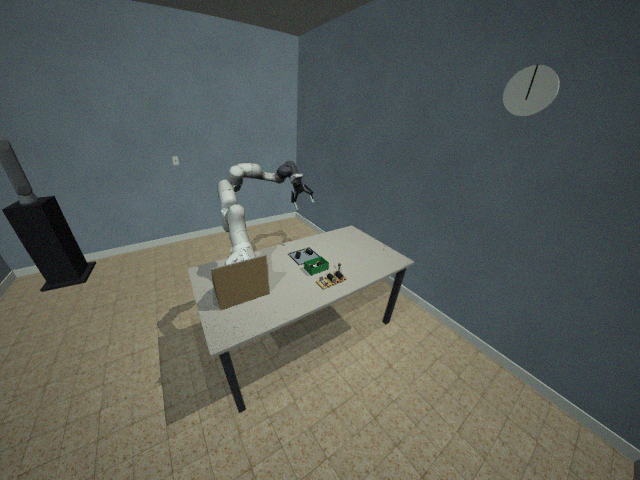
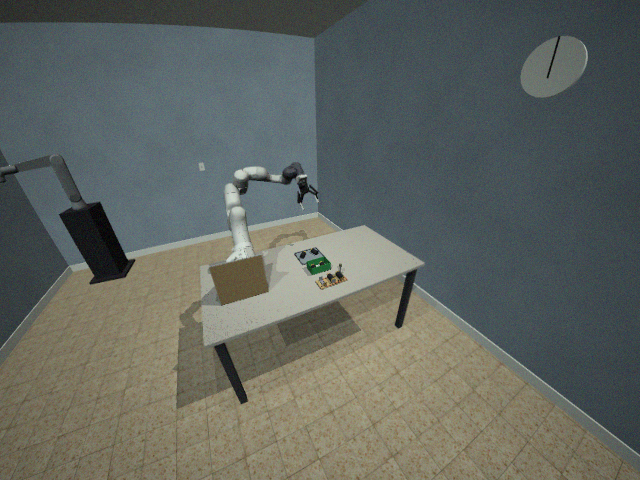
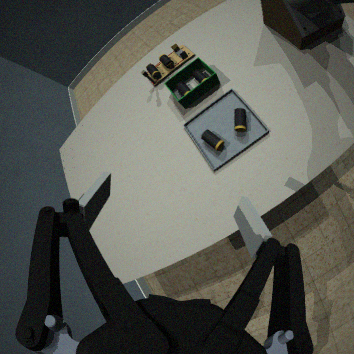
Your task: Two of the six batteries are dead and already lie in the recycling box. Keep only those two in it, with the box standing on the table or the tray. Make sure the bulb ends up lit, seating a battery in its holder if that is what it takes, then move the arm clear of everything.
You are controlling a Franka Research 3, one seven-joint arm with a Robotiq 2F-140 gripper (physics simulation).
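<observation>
My gripper (image 1: 304,203) (image 2: 310,203) (image 3: 175,196) is open and empty, high above the table's back part. The green recycling box (image 1: 317,268) (image 2: 320,269) (image 3: 202,94) stands on the table with two batteries (image 3: 183,89) (image 3: 201,76) inside. Two black batteries with yellow ends (image 3: 212,140) (image 3: 240,120) lie apart on the grey tray (image 1: 303,258) (image 2: 308,258) (image 3: 215,120). Two more batteries (image 3: 153,70) (image 3: 166,61) sit in the holders on the orange board (image 1: 323,285) (image 2: 323,285). A small upright post, seemingly the bulb (image 1: 339,267) (image 2: 340,267), shows no clear glow; whether it is lit I cannot tell.
A brown upright panel (image 1: 240,283) (image 2: 239,281) stands at the table's left, near the arm's base. The table (image 1: 361,253) (image 2: 372,253) (image 3: 145,150) holds everything. A second arm on a black pedestal (image 1: 49,242) (image 2: 95,240) stands far left. Walls rise beyond.
</observation>
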